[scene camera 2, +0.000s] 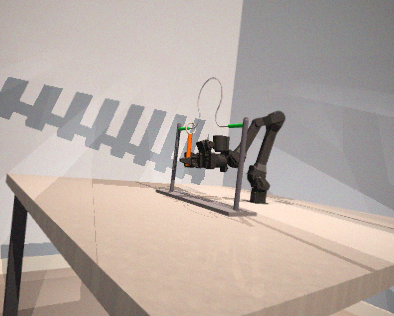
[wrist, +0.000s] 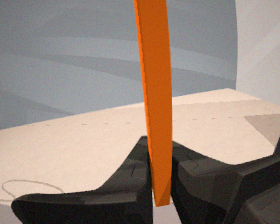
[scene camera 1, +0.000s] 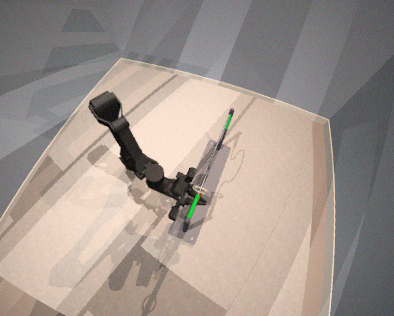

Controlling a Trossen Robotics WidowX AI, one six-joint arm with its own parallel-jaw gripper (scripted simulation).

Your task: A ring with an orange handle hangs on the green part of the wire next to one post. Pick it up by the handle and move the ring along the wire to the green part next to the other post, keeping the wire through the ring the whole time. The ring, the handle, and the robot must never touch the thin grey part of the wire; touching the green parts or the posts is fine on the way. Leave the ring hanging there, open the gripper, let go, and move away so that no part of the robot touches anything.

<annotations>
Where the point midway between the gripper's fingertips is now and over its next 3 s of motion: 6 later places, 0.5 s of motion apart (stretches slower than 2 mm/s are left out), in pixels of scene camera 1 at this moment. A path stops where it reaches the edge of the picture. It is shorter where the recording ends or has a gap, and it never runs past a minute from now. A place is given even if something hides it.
The gripper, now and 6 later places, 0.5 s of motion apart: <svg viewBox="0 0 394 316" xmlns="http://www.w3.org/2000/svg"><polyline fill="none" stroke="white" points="206,203 209,194 214,182 214,167 211,149 211,134 213,124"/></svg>
</annotations>
